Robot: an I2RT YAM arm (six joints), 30 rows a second.
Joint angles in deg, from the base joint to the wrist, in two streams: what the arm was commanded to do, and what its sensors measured. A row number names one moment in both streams.
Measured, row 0: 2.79, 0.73, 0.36, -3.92, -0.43, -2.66
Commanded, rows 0 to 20: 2.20, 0.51, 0.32, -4.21, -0.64, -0.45; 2.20, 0.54, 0.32, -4.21, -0.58, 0.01; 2.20, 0.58, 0.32, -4.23, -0.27, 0.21; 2.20, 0.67, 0.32, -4.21, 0.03, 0.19; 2.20, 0.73, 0.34, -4.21, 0.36, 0.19; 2.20, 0.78, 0.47, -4.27, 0.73, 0.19; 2.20, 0.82, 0.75, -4.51, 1.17, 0.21; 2.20, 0.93, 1.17, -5.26, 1.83, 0.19; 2.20, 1.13, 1.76, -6.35, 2.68, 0.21; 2.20, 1.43, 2.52, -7.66, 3.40, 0.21; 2.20, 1.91, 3.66, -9.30, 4.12, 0.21; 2.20, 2.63, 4.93, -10.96, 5.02, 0.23; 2.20, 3.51, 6.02, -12.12, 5.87, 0.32; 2.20, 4.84, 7.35, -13.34, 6.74, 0.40; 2.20, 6.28, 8.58, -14.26, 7.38, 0.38; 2.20, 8.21, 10.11, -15.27, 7.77, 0.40; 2.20, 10.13, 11.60, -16.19, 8.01, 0.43; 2.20, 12.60, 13.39, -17.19, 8.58, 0.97; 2.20, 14.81, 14.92, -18.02, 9.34, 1.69; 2.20, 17.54, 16.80, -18.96, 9.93, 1.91; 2.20, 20.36, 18.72, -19.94, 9.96, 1.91
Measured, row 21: 2.79, 15.05, 13.87, -18.72, 7.09, 0.19
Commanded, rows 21 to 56: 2.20, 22.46, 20.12, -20.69, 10.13, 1.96; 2.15, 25.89, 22.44, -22.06, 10.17, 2.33; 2.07, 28.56, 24.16, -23.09, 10.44, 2.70; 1.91, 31.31, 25.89, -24.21, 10.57, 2.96; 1.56, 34.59, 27.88, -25.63, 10.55, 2.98; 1.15, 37.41, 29.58, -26.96, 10.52, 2.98; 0.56, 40.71, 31.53, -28.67, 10.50, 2.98; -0.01, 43.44, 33.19, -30.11, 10.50, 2.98; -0.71, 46.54, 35.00, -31.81, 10.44, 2.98; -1.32, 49.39, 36.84, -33.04, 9.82, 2.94; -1.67, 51.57, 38.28, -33.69, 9.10, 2.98; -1.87, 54.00, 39.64, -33.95, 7.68, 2.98; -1.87, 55.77, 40.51, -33.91, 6.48, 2.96; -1.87, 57.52, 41.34, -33.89, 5.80, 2.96; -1.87, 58.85, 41.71, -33.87, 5.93, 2.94; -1.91, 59.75, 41.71, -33.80, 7.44, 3.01; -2.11, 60.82, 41.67, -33.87, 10.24, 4.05; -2.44, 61.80, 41.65, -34.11, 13.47, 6.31; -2.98, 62.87, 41.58, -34.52, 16.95, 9.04; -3.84, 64.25, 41.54, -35.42, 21.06, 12.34; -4.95, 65.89, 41.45, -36.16, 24.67, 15.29; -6.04, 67.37, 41.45, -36.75, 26.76, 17.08; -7.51, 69.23, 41.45, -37.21, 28.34, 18.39; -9.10, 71.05, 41.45, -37.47, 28.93, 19.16; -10.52, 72.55, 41.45, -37.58, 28.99, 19.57; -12.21, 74.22, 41.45, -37.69, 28.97, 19.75; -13.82, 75.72, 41.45, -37.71, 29.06, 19.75; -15.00, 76.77, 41.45, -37.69, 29.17, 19.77; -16.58, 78.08, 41.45, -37.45, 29.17, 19.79; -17.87, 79.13, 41.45, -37.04, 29.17, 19.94; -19.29, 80.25, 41.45, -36.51, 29.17, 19.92; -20.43, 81.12, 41.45, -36.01, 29.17, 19.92; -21.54, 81.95, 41.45, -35.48, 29.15, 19.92; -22.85, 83.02, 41.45, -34.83, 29.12, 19.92; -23.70, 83.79, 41.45, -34.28, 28.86, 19.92; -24.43, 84.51, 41.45, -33.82, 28.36, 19.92
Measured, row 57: -22.22, 82.78, 40.75, -34.54, 27.14, 18.37
